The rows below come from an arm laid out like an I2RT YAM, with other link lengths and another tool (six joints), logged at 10 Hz.
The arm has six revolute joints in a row. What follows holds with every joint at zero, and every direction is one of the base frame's. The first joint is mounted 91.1 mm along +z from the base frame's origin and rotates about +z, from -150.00 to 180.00 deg. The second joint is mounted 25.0 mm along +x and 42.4 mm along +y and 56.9 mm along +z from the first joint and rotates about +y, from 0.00 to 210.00 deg. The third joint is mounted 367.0 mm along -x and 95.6 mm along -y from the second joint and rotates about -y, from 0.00 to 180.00 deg. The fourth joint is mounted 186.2 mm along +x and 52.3 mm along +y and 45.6 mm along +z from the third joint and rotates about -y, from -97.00 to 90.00 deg. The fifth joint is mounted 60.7 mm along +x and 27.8 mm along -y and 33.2 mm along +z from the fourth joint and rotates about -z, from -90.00 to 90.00 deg. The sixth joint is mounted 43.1 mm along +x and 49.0 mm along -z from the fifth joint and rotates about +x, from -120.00 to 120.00 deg. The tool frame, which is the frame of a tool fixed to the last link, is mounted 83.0 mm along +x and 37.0 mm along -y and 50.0 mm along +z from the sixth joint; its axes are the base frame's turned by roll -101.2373, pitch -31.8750 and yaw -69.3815 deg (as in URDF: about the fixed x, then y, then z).
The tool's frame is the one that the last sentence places.
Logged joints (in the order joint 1, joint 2, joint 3, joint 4, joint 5, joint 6), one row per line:
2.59 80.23 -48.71 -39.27 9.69 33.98
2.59 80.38 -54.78 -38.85 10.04 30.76
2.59 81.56 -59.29 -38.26 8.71 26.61
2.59 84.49 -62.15 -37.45 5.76 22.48
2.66 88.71 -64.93 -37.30 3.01 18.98
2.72 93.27 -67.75 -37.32 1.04 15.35
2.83 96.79 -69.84 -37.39 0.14 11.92
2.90 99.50 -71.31 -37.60 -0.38 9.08
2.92 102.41 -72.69 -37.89 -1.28 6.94
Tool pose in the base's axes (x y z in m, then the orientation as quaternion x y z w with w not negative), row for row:
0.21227 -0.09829 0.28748 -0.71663 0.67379 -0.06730 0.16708
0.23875 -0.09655 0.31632 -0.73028 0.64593 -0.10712 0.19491
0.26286 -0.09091 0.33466 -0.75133 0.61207 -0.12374 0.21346
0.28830 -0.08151 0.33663 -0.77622 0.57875 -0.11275 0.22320
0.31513 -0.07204 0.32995 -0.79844 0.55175 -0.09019 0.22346
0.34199 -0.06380 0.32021 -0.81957 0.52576 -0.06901 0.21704
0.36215 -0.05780 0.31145 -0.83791 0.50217 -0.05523 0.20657
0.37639 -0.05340 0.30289 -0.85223 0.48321 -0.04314 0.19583
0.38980 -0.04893 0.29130 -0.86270 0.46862 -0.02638 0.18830
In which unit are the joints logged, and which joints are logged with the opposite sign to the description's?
The joints are logged in degrees. Opposite sign: joint 3.
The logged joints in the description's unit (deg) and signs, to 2 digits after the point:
2.59 80.23 48.71 -39.27 9.69 33.98
2.59 80.38 54.78 -38.85 10.04 30.76
2.59 81.56 59.29 -38.26 8.71 26.61
2.59 84.49 62.15 -37.45 5.76 22.48
2.66 88.71 64.93 -37.30 3.01 18.98
2.72 93.27 67.75 -37.32 1.04 15.35
2.83 96.79 69.84 -37.39 0.14 11.92
2.90 99.50 71.31 -37.60 -0.38 9.08
2.92 102.41 72.69 -37.89 -1.28 6.94

